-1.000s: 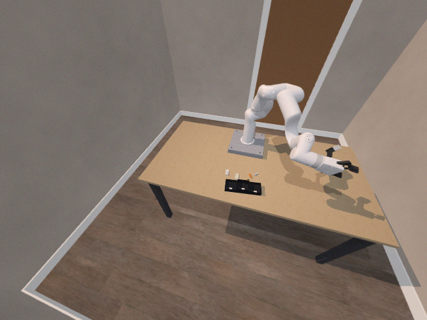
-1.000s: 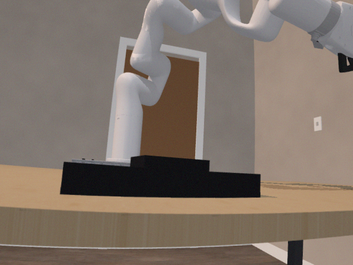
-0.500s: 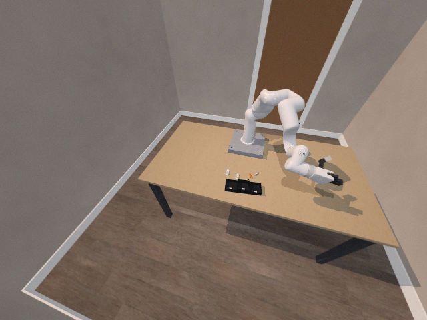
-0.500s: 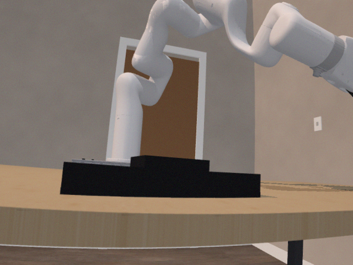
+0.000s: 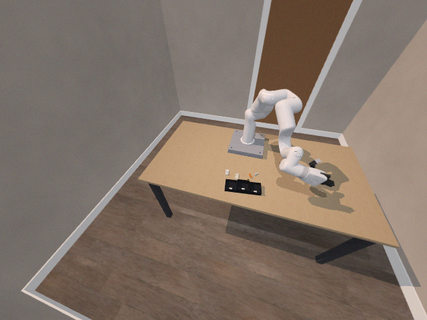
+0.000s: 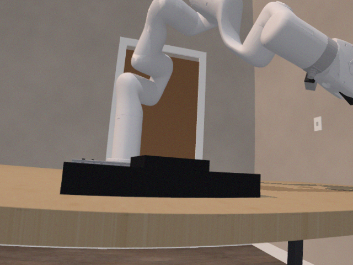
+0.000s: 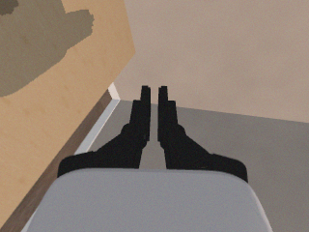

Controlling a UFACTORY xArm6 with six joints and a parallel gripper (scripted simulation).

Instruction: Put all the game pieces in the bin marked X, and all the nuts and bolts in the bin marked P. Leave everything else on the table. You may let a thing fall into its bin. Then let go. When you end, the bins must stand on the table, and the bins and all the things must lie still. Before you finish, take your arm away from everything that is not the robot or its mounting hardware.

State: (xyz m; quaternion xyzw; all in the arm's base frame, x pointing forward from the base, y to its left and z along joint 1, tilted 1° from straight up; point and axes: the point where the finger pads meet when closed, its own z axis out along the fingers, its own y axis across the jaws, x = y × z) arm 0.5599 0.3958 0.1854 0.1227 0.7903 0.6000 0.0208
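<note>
Right now the black bin is 45 cm to the right of my hand, 20 cm below it and 7 cm behind it. Also, from my hand: orange battery: 38 cm to the right, 22 cm below, 18 cm behind; then yellow nut: 41 cm to the right, 22 cm below, 15 cm behind; then grey bolt: 34 cm to the right, 22 cm below, 20 cm behind.
</note>
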